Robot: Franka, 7 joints.
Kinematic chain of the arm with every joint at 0, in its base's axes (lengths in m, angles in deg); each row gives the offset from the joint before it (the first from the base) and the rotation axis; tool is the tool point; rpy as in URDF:
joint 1: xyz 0 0 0.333 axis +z
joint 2: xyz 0 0 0 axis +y
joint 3: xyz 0 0 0.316 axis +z
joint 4: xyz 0.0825 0 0 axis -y
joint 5: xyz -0.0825 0 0.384 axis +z
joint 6: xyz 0 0 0 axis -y
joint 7: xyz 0.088 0 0 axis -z
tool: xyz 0 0 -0.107 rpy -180 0 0
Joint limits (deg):
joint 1: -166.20..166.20
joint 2: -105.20..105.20
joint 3: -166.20..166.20
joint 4: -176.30..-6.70
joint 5: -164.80..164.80
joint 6: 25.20..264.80
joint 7: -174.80..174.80
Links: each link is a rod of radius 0.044 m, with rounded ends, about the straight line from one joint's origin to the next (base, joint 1, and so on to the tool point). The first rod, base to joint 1, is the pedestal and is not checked.
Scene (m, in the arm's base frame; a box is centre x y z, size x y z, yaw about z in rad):
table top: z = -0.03
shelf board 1: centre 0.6 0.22 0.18 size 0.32 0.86 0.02 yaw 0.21
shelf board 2: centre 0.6 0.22 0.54 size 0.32 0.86 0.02 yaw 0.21
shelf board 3: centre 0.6 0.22 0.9 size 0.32 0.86 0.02 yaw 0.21
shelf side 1: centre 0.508 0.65 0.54 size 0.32 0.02 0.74 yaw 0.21
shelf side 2: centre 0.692 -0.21 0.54 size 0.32 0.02 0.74 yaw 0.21
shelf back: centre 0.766 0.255 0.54 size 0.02 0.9 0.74 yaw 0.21
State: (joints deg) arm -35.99 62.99 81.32 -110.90 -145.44 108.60 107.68
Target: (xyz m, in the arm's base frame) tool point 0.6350 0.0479 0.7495
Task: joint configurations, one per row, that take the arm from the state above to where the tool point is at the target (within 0.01 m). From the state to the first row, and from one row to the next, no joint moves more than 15 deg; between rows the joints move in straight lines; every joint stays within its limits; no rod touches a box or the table.
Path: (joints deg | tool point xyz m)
1: -45.51 66.42 86.54 -124.32 -144.89 110.57 107.68 | 0.5245 0.2848 0.3233
2: -55.03 69.86 91.75 -137.75 -144.35 112.54 107.68 | 0.4511 0.2693 0.3235
3: -64.55 73.29 96.97 -151.17 -143.80 114.51 107.68 | 0.3716 0.2526 0.3313
4: -74.07 76.73 102.18 -164.59 -143.26 116.48 107.68 | 0.2873 0.2352 0.3383
5: -78.91 80.87 116.88 -155.88 -145.51 114.47 107.68 | 0.3529 0.1886 0.4714
6: -83.74 85.00 131.58 -147.18 -147.76 112.46 107.68 | 0.3679 0.1004 0.6165
7: -88.58 89.14 146.28 -138.47 -150.00 110.46 107.68 | 0.3200 -0.0192 0.7495
8: -80.44 79.39 136.24 -125.21 -150.10 108.90 107.68 | 0.4308 0.0006 0.7444
9: -72.30 69.64 126.20 -111.95 -150.20 107.35 107.68 | 0.5254 0.0238 0.7304
10: -64.16 59.89 116.16 -98.69 -150.30 105.79 107.68 | 0.5954 0.0405 0.7262
11: -56.02 50.14 106.12 -85.43 -150.39 104.23 107.68 | 0.6350 0.0479 0.7495

